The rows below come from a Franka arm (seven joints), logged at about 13 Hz.
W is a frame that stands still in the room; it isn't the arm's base.
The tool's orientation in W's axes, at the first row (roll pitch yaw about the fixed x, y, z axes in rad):
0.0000 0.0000 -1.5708
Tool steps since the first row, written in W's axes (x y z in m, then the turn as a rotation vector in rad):
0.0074 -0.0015 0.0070 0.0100 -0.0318 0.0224
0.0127 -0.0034 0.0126 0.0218 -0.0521 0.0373
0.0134 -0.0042 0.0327 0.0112 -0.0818 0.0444
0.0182 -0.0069 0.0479 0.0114 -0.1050 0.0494
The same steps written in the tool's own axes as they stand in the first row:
0.0015 0.0074 0.0070 0.0318 0.0100 0.0224
0.0034 0.0127 0.0126 0.0521 0.0218 0.0373
0.0042 0.0134 0.0327 0.0818 0.0112 0.0444
0.0069 0.0182 0.0479 0.1050 0.0114 0.0494

